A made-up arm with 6 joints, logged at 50 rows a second.
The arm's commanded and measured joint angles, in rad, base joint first. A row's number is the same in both.
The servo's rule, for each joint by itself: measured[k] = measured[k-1] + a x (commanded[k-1-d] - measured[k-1]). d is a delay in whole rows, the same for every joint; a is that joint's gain. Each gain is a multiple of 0.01, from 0.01 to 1. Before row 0 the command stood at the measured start. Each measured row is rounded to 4 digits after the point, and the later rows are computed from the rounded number. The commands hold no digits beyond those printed.
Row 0, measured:
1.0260 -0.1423 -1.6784 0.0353 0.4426 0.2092
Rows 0 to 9, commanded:
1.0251 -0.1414 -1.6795 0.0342 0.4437 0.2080
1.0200 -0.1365 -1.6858 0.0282 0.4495 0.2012
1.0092 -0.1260 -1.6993 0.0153 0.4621 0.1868
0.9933 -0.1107 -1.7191 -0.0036 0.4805 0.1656
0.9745 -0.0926 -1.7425 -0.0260 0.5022 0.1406
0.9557 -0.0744 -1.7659 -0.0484 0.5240 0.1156
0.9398 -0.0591 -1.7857 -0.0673 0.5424 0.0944
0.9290 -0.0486 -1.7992 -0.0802 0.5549 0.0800
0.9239 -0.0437 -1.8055 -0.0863 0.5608 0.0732
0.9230 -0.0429 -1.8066 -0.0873 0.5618 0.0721
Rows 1 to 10, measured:
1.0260 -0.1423 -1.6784 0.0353 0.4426 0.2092
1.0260 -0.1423 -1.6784 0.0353 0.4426 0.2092
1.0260 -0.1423 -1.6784 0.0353 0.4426 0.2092
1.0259 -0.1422 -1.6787 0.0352 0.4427 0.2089
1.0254 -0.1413 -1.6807 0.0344 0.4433 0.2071
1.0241 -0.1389 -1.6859 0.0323 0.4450 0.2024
1.0216 -0.1344 -1.6952 0.0284 0.4482 0.1939
1.0178 -0.1277 -1.7084 0.0224 0.4531 0.1816
1.0128 -0.1192 -1.7245 0.0146 0.4595 0.1664
1.0070 -0.1096 -1.7416 0.0056 0.4670 0.1498
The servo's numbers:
d 3
a 0.08 0.16 0.28 0.11 0.09 0.23

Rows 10 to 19, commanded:
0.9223 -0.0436 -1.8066 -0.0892 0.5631 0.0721
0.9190 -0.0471 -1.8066 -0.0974 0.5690 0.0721
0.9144 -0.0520 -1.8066 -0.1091 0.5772 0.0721
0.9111 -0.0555 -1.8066 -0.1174 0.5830 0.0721
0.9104 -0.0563 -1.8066 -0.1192 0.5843 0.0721
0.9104 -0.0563 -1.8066 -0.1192 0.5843 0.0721
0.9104 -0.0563 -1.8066 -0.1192 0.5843 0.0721
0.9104 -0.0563 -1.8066 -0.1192 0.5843 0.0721
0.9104 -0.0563 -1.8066 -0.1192 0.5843 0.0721
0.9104 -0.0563 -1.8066 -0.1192 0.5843 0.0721
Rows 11 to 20, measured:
1.0008 -0.0998 -1.7577 -0.0038 0.4749 0.1337
0.9946 -0.0908 -1.7711 -0.0129 0.4826 0.1198
0.9889 -0.0831 -1.7810 -0.0211 0.4897 0.1088
0.9836 -0.0768 -1.7882 -0.0286 0.4963 0.1004
0.9784 -0.0720 -1.7934 -0.0362 0.5028 0.0939
0.9733 -0.0688 -1.7971 -0.0442 0.5095 0.0889
0.9683 -0.0667 -1.7998 -0.0523 0.5161 0.0850
0.9637 -0.0650 -1.8017 -0.0597 0.5222 0.0820
0.9594 -0.0636 -1.8031 -0.0662 0.5278 0.0797
0.9555 -0.0624 -1.8041 -0.0720 0.5329 0.0780

